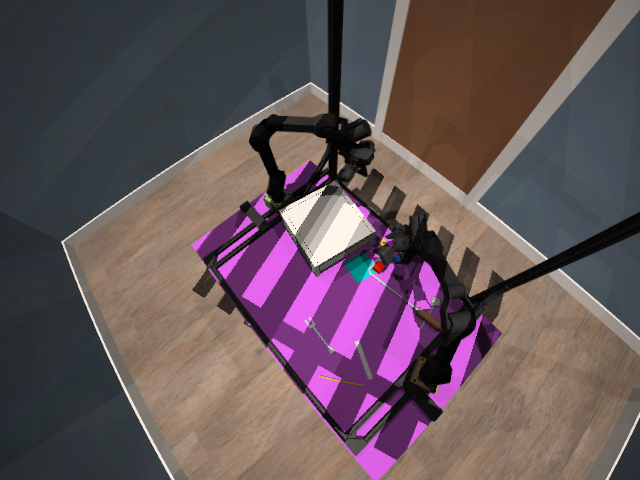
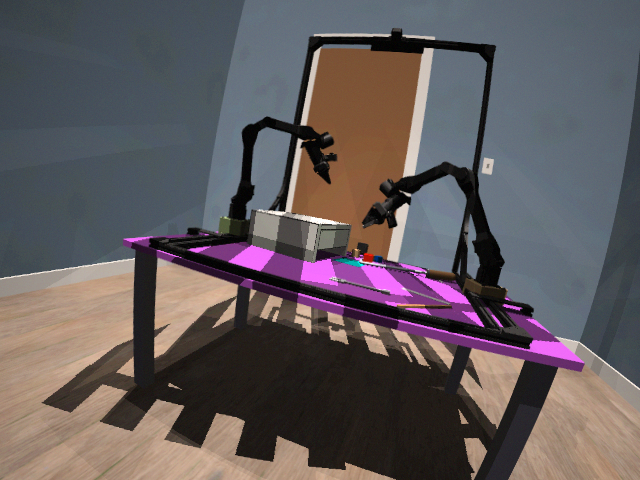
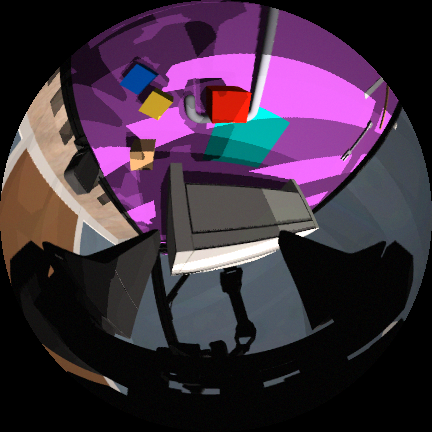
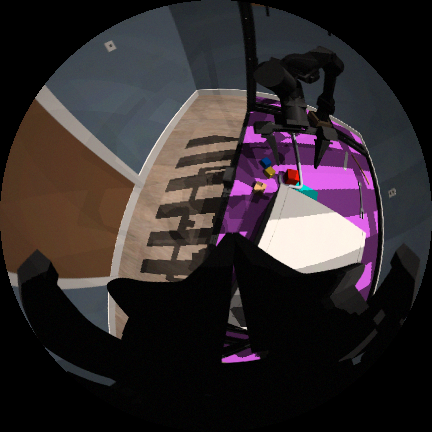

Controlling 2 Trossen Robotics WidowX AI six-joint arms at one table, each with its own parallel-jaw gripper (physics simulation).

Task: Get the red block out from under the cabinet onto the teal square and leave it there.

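Frame: origin at the left arm's base, x right, y back, z down, level; centimetres.
Seen in the pictures: left gripper, fingertip midpoint: (image 1: 379, 244) (image 2: 362, 225) (image 3: 220, 236) (image 4: 296, 166); right gripper, fingertip midpoint: (image 1: 366, 176) (image 2: 330, 184) (image 3: 169, 342) (image 4: 231, 237); left arm's base, link origin: (image 1: 428, 375) (image 2: 486, 283) (image 4: 320, 116); right arm's base, link origin: (image 1: 277, 195) (image 2: 236, 218).
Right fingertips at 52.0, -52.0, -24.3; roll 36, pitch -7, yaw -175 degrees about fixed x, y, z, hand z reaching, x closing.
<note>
Pixels of each thing's top centre, then the offset from my right fingertips to it, as dx, dy, dz. "*": a spot on its surface instead.
- red block, top centre: (image 3: 230, 107) (image 4: 292, 173) (image 2: 368, 254) (image 1: 379, 266) -20.7, +18.8, +25.8
- grey cabinet, top centre: (image 4: 315, 276) (image 3: 235, 260) (image 2: 303, 217) (image 1: 326, 220) -16.3, -9.0, +15.9
- teal square, surface spot: (image 3: 250, 139) (image 2: 349, 261) (image 1: 359, 267) * -24.0, +11.2, +29.4
- blue block, top centre: (image 3: 136, 78) (image 4: 266, 160) -13.5, +25.0, +27.0
- yellow block, top centre: (image 3: 154, 105) (image 4: 270, 170) -13.8, +21.2, +27.0
- tan block, top centre: (image 3: 140, 160) (image 4: 259, 186) -9.2, +15.8, +26.5
- fork, top centre: (image 2: 359, 283) (image 3: 358, 142) (image 1: 319, 335) (image 4: 361, 198) -57.3, +9.5, +28.7
- flat bar, top centre: (image 2: 425, 295) (image 1: 363, 359) -57.5, +28.9, +29.4
- pencil, top centre: (image 2: 426, 305) (image 1: 341, 381) -68.5, +24.6, +28.8
- rod's wooden handle, top centre: (image 2: 440, 270) (image 1: 429, 317) -31.4, +45.3, +25.9
The red block (image 1: 379, 267) (image 2: 368, 257) (image 3: 227, 104) (image 4: 292, 176) is out from under the grey cabinet (image 1: 328, 224) (image 2: 294, 233) (image 3: 241, 213) (image 4: 318, 229). It sits in the hooked end of a grey rod tool (image 1: 391, 288) (image 3: 261, 60), at the edge of the teal square (image 1: 358, 268) (image 2: 349, 262) (image 3: 250, 139) (image 4: 309, 193). My left gripper (image 1: 394, 248) (image 2: 370, 221) (image 3: 220, 236) (image 4: 296, 166) is open and empty, hovering above the block. My right gripper (image 1: 349, 173) (image 2: 328, 178) (image 4: 231, 237) is shut on nothing, high behind the cabinet.
A blue block (image 3: 138, 78), a yellow block (image 3: 156, 104) and a tan block (image 3: 142, 155) lie near the red one. A fork (image 1: 320, 335), a flat bar (image 1: 363, 359) and a pencil (image 1: 339, 380) lie at the front of the table. The rod's wooden handle (image 1: 430, 320) is by the left arm.
</note>
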